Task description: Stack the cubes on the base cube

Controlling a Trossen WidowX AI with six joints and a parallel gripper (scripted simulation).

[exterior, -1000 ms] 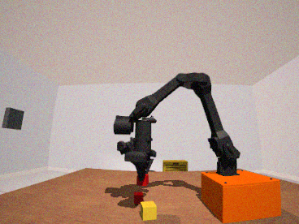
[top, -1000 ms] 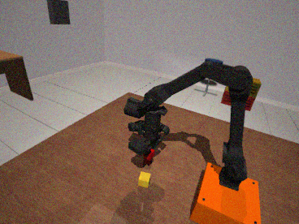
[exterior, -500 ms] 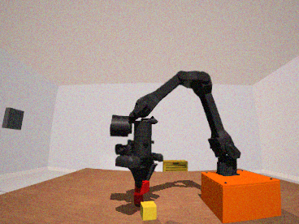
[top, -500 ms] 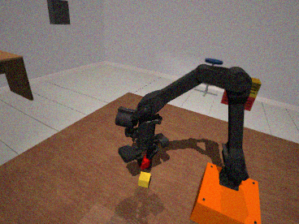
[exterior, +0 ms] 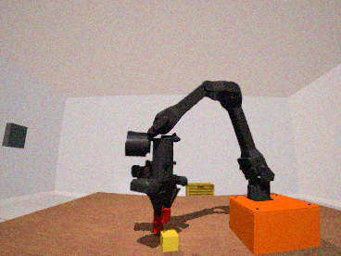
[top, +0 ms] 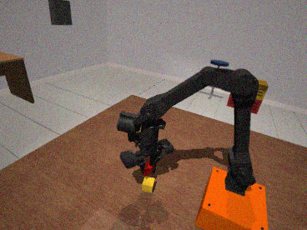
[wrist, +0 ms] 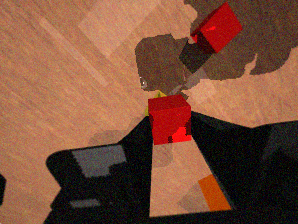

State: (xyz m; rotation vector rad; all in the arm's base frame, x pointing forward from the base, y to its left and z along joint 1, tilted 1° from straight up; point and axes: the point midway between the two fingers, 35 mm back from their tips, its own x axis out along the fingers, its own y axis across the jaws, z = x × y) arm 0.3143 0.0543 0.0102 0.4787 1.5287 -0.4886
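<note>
My gripper tip is now 2 cm past the yellow base cube, 1 cm to the right of it and 7 cm above it.
</note>
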